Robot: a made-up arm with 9 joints.
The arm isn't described. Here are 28 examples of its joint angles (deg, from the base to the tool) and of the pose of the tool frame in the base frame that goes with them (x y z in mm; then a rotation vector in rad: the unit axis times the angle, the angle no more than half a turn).
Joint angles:
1: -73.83 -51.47 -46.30 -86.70 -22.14 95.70 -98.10 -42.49 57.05
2: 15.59 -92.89 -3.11 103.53 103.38 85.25 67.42 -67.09 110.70
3: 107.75 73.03 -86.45 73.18 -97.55 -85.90 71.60 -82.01 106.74
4: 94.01 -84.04 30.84 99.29 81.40 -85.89 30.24 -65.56 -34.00
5: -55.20 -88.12 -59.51 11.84 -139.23 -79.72 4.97 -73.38 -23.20
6: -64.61 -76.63 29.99 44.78 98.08 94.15 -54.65 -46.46 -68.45
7: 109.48 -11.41 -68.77 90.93 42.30 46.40 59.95 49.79 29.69
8: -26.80 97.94 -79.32 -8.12 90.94 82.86 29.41 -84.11 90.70
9: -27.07 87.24 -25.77 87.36 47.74 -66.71 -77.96 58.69 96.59
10: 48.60 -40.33 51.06 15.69 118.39 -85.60 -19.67 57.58 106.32
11: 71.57 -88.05 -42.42 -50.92 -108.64 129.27 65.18 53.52 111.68
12: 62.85 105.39 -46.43 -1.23 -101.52 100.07 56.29 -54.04 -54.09
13: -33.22 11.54 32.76 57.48 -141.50 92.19 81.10 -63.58 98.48
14: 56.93 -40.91 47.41 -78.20 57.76 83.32 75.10 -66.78 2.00
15: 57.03 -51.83 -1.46 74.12 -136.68 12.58 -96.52 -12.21 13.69
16: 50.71 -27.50 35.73 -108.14 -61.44 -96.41 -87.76 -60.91 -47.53
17: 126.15 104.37 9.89 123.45 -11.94 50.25 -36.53 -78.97 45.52
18: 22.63 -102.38 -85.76 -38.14 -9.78 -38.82 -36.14 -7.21 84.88
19: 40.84 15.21 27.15 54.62 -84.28 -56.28 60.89 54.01 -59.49
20: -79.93 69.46 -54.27 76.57 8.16 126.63 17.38 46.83 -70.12
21: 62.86 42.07 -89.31 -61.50 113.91 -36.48 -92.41 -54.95 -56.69
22: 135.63 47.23 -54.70 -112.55 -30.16 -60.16 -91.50 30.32 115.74
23: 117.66 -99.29 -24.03 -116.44 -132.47 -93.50 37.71 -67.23 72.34
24: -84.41 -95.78 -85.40 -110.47 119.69 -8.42 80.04 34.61 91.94
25: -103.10 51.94 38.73 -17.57 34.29 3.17 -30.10 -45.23 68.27
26: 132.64 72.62 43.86 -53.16 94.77 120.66 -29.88 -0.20 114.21
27: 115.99 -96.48 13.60 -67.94 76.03 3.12 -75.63 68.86 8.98
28: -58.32 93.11 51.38 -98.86 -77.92 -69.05 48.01 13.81 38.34
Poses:
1: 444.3 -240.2 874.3 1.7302 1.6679 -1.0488
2: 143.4 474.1 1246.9 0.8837 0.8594 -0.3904
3: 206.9 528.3 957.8 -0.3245 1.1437 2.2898
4: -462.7 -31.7 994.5 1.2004 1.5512 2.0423
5: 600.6 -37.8 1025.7 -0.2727 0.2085 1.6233
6: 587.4 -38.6 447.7 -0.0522 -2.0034 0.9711
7: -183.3 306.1 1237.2 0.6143 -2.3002 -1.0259
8: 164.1 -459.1 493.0 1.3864 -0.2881 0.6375
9: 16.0 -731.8 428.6 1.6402 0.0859 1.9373
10: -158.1 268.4 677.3 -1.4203 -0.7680 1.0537
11: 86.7 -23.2 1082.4 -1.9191 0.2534 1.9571
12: 273.9 -143.2 426.6 2.1574 0.2833 -0.7989
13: 136.6 -152.2 190.4 -0.7317 1.2227 -0.1947
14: -17.9 319.2 903.3 0.7152 0.5661 0.8561
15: -160.5 541.3 851.0 1.7889 -0.2216 -0.3362
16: 120.9 531.8 907.3 -1.1212 0.4208 -0.0461
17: 594.7 198.9 274.0 1.2382 -0.9553 1.6355
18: 63.2 -44.4 1012.6 -1.8764 0.2608 -0.1260
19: 203.9 314.7 76.6 -2.5809 0.8964 -0.4735
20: -187.9 -611.5 738.9 0.1597 -0.5174 -2.4519
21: 67.4 223.9 708.2 1.7817 1.6703 1.2765
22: -220.4 78.3 980.5 2.3830 1.4392 1.0068
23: 211.9 -93.0 1145.4 -2.6749 1.2350 0.4806
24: 9.6 -20.6 1021.5 1.8914 -0.5201 1.2376
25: -100.1 -207.3 452.3 0.2106 1.6615 2.1284
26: -8.6 244.0 415.8 -1.1886 -1.9275 -0.5416
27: -78.9 -344.0 1089.6 -1.0588 -1.7440 0.2679
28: -274.2 -323.5 572.6 -0.6652 -2.5197 -0.0767
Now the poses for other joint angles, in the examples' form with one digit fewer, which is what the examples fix.
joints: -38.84 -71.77 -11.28 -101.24 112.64 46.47 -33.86 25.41 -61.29
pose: 521 8 905 1.579 -0.831 -0.260
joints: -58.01 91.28 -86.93 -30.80 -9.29 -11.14 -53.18 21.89 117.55
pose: 39 -417 577 0.903 -0.281 -0.528
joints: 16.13 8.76 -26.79 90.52 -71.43 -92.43 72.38 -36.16 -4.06
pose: 740 255 489 -0.638 -0.243 2.987
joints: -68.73 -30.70 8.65 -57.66 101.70 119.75 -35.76 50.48 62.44
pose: 613 -329 610 0.734 -0.566 2.404
